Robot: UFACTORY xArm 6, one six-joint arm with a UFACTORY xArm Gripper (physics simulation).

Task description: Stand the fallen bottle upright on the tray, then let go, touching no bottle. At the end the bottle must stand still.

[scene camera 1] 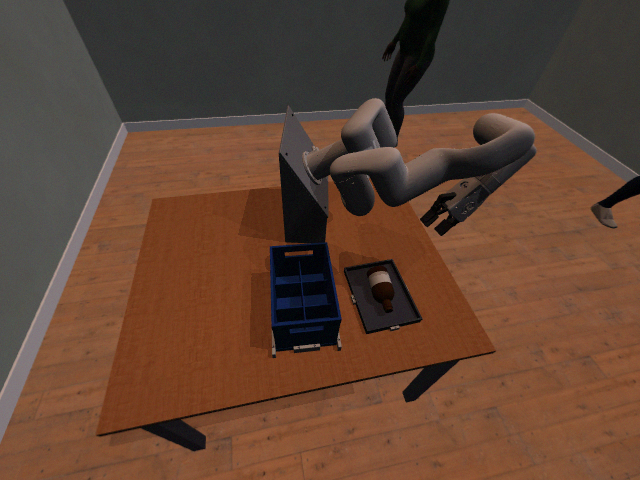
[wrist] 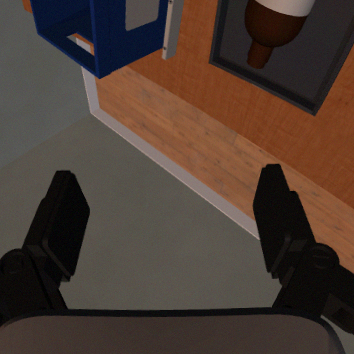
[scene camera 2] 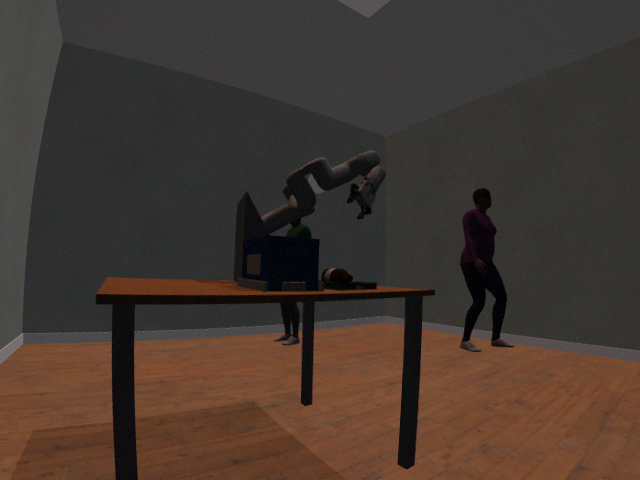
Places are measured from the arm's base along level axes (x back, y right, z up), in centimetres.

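Where they show: gripper, between the fingertips: (scene camera 1: 430, 228) (wrist: 168, 187) (scene camera 2: 354, 210); arm's base, origin of its link: (scene camera 1: 311, 168) (scene camera 2: 259, 228).
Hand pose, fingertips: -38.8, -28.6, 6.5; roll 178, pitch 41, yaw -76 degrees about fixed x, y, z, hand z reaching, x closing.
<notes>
Things, the pixels of their top centre, and the offset from my fingertips, as dx, dy, dz. Level surfaces: height alone.
- brown bottle, centre of its top: (wrist: 262, 16) (scene camera 1: 384, 284) (scene camera 2: 339, 268) -1.4, +8.2, -25.1
- blue crate, centre of its top: (scene camera 1: 302, 279) (scene camera 2: 278, 240) -2.8, +35.7, -15.4
- wooden table, height of its surface: dz -33.0
A brown bottle (scene camera 1: 383, 290) (scene camera 2: 338, 275) (wrist: 276, 25) with a white label lies on its side in the dark, low-rimmed tray (scene camera 1: 356, 303) (scene camera 2: 368, 285) (wrist: 265, 89). In scene camera 1 its neck points toward the front edge of the table. My gripper (scene camera 1: 435, 223) (scene camera 2: 355, 205) (wrist: 168, 187) is wide open and empty. It hangs high above the table's right side, well above and apart from the bottle. In the wrist view the upper part of the bottle picture is cut off by the frame edge.
A blue crate (scene camera 1: 330, 289) (scene camera 2: 289, 263) (wrist: 95, 45) with empty compartments stands left of the tray on the wooden table (scene camera 1: 196, 330) (scene camera 2: 170, 290). The arm's grey mount (scene camera 1: 305, 211) (scene camera 2: 242, 232) rises behind the crate. Two people stand beyond the table; one wears purple (scene camera 2: 478, 237).
</notes>
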